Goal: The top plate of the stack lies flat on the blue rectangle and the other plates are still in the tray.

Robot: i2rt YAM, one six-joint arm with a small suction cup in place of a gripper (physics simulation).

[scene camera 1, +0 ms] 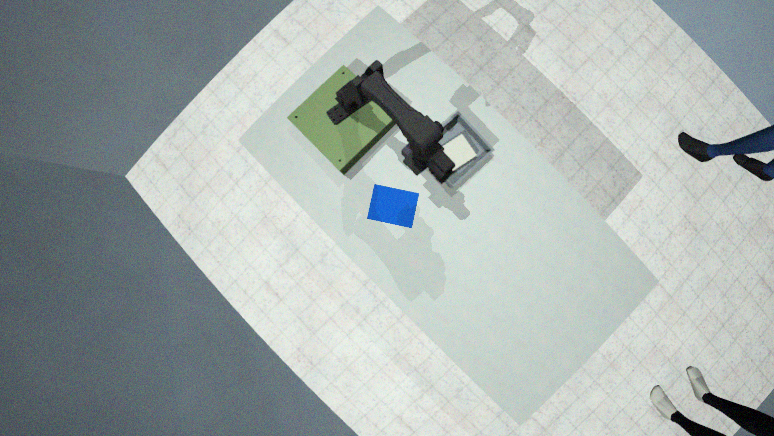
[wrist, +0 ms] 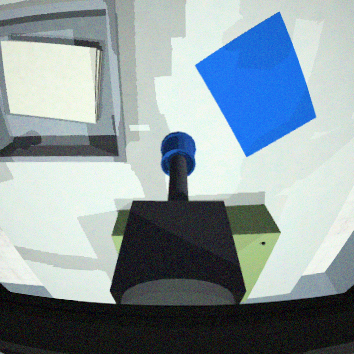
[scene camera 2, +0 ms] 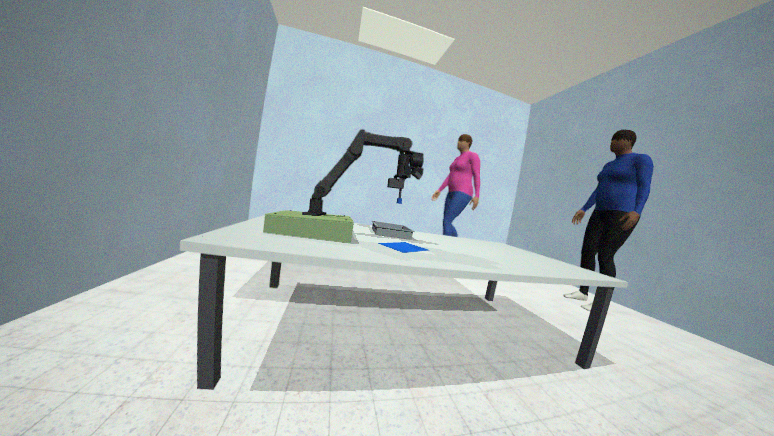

Labels:
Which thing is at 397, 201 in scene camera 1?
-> A blue rectangle.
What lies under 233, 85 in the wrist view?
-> A blue rectangle.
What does my suction cup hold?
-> Nothing.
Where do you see a tray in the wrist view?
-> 37, 138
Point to a tray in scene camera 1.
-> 456, 125

